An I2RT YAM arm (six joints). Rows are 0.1 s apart.
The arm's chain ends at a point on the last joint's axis. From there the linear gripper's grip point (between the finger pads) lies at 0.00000 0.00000 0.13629 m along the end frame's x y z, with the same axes.
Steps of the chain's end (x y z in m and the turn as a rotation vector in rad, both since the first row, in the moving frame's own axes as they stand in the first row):
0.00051 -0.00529 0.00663 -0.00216 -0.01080 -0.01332
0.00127 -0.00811 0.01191 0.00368 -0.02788 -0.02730
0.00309 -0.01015 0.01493 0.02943 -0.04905 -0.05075
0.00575 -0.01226 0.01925 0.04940 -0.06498 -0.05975
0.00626 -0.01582 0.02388 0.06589 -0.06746 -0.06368
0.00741 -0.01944 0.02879 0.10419 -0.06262 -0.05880
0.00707 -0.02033 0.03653 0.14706 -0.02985 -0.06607
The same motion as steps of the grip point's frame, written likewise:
-0.00096 -0.00499 0.00662 -0.00216 -0.01080 -0.01332
-0.00254 -0.00856 0.01186 0.00368 -0.02788 -0.02730
-0.00369 -0.01399 0.01471 0.02943 -0.04905 -0.05075
-0.00329 -0.01872 0.01880 0.04940 -0.06498 -0.05975
-0.00320 -0.02449 0.02327 0.06589 -0.06746 -0.06368
-0.00152 -0.03335 0.02778 0.10419 -0.06262 -0.05880
0.00236 -0.04015 0.03500 0.14706 -0.02985 -0.06607

